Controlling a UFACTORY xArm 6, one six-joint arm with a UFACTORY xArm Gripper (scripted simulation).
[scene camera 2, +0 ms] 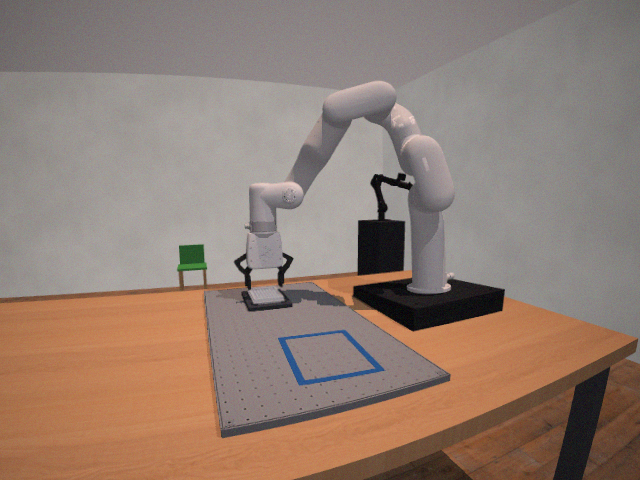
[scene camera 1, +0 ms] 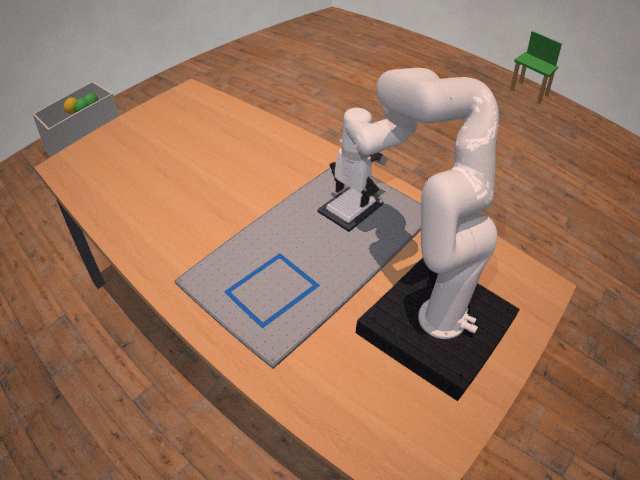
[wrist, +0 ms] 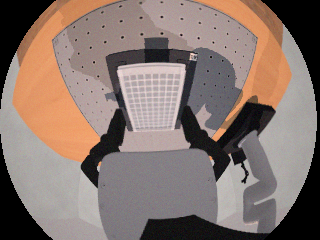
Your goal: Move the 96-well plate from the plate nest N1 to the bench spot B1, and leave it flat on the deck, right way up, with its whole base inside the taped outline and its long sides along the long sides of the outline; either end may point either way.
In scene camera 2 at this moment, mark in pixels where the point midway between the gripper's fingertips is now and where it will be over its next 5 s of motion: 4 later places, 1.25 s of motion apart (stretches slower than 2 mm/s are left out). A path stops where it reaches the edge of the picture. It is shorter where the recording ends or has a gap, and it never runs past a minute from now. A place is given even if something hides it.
My gripper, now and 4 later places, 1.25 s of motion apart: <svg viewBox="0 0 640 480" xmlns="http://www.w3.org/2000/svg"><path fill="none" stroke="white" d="M264 287L265 294L265 288L264 271L272 272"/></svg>
